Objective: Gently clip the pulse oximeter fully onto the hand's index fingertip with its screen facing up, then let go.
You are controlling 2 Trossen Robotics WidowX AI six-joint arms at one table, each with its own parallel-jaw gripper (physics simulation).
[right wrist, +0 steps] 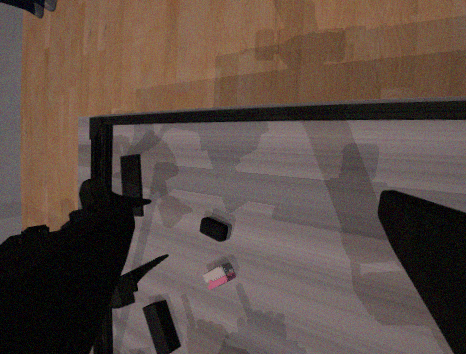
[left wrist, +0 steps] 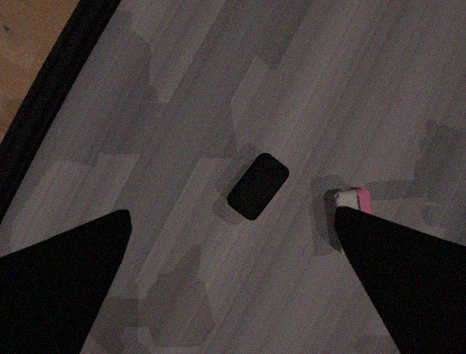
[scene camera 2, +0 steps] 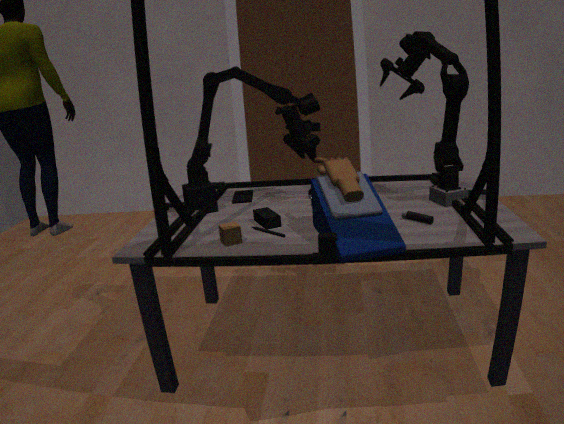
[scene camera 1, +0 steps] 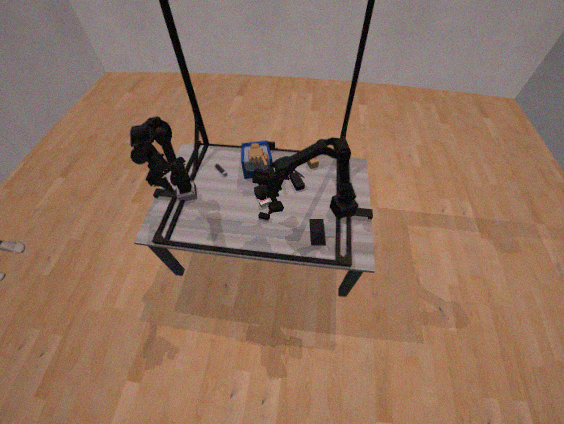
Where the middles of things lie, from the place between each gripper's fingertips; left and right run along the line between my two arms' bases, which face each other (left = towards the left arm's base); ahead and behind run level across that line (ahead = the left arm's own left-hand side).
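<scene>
My right gripper is 220 mm past the pulse oximeter (left wrist: 358, 198), 280 mm to the right of it and 350 mm above it. As for my left hand, the pulse oximeter is 120 mm below my left hand, 110 mm behind it and 40 mm to the right of it. There is the blue stand (scene camera 2: 359, 238) as well, which is 320 mm below my right hand, 540 mm behind it and 170 mm to the left of it. Counted from my left hand, the blue stand is 430 mm behind, 100 mm below and 140 mm to the right.
</scene>
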